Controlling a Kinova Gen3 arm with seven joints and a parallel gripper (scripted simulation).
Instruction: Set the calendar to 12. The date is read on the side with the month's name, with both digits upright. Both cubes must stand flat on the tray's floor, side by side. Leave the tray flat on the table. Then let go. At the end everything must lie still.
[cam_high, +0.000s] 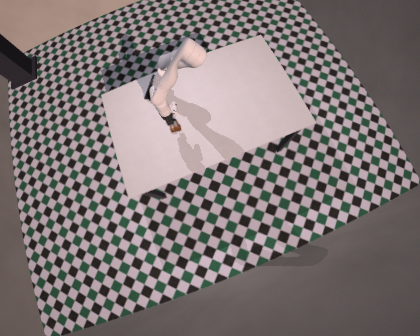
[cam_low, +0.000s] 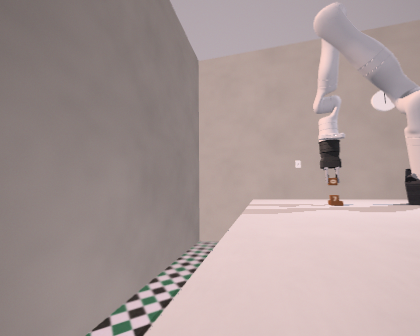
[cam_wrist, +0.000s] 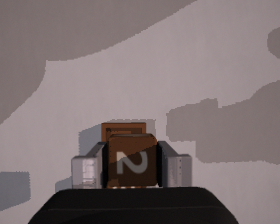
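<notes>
Right now my hand is 1 cm past the brown wooden tray, 2 cm to the left of it and 10 cm above it. From my hand the other things lie so: brown cube (1 cm below).
</notes>
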